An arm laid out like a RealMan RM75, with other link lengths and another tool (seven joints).
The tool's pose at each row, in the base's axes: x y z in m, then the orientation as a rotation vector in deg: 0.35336 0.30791 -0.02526 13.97 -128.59 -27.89; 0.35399 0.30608 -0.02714 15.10 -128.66 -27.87; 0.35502 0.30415 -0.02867 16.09 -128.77 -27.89; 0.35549 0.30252 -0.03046 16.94 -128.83 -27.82; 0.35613 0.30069 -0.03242 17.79 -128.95 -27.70; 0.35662 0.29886 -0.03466 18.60 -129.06 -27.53; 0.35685 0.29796 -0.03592 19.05 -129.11 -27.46
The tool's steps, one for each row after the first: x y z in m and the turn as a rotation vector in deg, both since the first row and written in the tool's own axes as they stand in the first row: -0.00109 -0.00246 0.00017 0.40 0.03 -0.81; -0.00218 -0.00487 -0.00021 0.74 -0.01 -1.54; -0.00317 -0.00711 0.00008 1.08 0.01 -2.13; -0.00433 -0.00961 0.00028 1.46 -0.03 -2.70; -0.00557 -0.01222 0.00077 1.87 -0.05 -3.23; -0.00629 -0.01357 0.00111 2.08 -0.05 -3.54
